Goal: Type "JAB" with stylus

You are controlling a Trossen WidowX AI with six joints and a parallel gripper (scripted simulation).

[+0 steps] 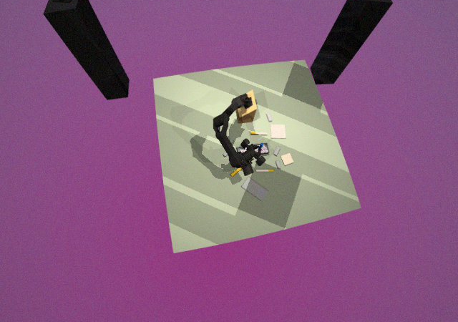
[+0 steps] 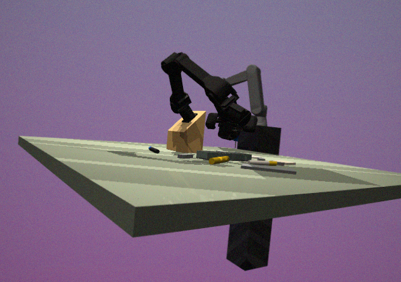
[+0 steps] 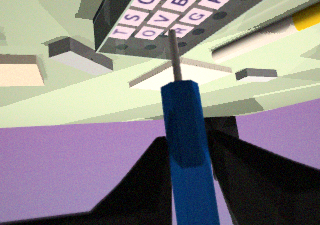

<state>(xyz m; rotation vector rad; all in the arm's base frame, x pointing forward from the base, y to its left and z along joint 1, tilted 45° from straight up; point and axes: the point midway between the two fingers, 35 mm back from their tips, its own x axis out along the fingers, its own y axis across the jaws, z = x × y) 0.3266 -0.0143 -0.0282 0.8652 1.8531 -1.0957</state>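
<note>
The yellow marker is 14 cm to the right of my gripper tip, 10 cm ahead of it and 9 cm below it. Also, from my gripper tip: blue stylus 1 cm below; grey sheet 25 cm ahead, 10 cm below, 6 cm to the right; stylus tip 5 cm below.
</note>
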